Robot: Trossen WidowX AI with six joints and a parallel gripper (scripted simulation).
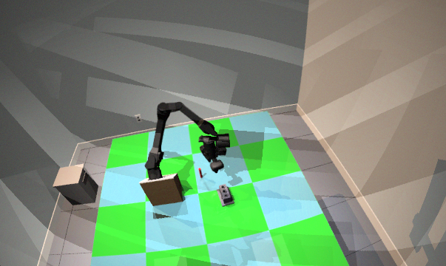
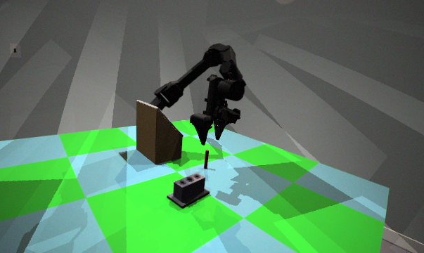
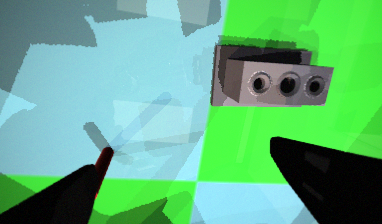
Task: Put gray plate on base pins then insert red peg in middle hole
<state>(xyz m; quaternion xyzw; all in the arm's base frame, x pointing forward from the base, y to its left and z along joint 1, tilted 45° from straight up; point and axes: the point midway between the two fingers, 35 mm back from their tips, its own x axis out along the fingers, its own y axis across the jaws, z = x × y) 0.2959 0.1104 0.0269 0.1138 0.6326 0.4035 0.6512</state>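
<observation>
Now: the red peg 80 mm behind my gripper tip, 50 mm to the left of it and 110 mm below it. From my gripper tip the other things lie so: dark base (50 mm ahead, 100 mm to the right, 140 mm below); gray plate (50 mm ahead, 100 mm to the right, 100 mm below).
</observation>
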